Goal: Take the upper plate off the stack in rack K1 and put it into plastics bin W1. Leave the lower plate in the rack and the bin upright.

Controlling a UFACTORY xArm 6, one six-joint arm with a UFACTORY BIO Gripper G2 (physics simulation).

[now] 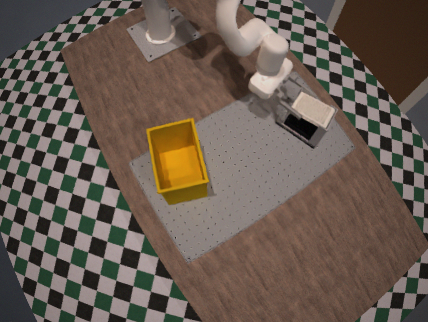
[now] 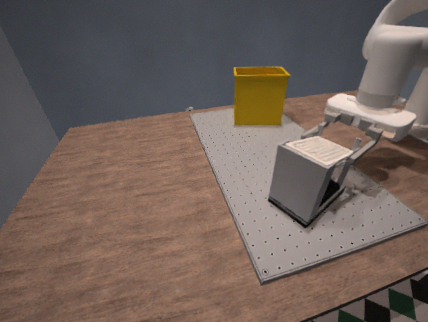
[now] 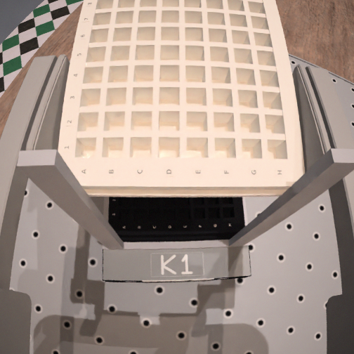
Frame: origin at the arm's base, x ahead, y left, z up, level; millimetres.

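Seen in the pictures: end effector, tool point: (image 1: 302,103) (image 2: 330,145); arm's base, origin of the base link: (image 1: 160,34).
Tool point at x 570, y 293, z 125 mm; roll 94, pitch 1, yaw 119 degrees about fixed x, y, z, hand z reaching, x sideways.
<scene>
Offsets run from my tool point to a thing's top centre. Level surfaces: height alone.
The upper plate {dx +34, dy +19, dz +22 mm} (image 1: 313,110) (image 2: 320,150) (image 3: 182,164) is cream with a grid of square wells. My gripper (image 1: 306,105) (image 2: 332,145) (image 3: 180,70) is shut on it by its two long sides and holds it roughly level at the height of the rack's wall tops. The lower plate {dx +36, dy +19, dz -91 mm} (image 1: 299,125) (image 2: 330,189) (image 3: 175,220) is black and lies down in rack K1 {dx +27, dy +14, dz +22 mm} (image 2: 297,182) (image 3: 125,265), with a gap between the two plates. The grey rack stands upright. Plastics bin W1 {dx +28, dy -417, dz +55 mm} (image 1: 187,195) (image 2: 259,102) is yellow, open-topped and upright; no plate shows inside it.
Rack and bin stand on a grey perforated board {dz -125 mm} (image 1: 240,165) (image 2: 225,165) on the wooden table {dz -138 mm} (image 1: 280,255) (image 2: 125,200). The bin is near the board's other end from the rack. The robot's mounting plate (image 1: 140,37) is on the table behind the board.
</scene>
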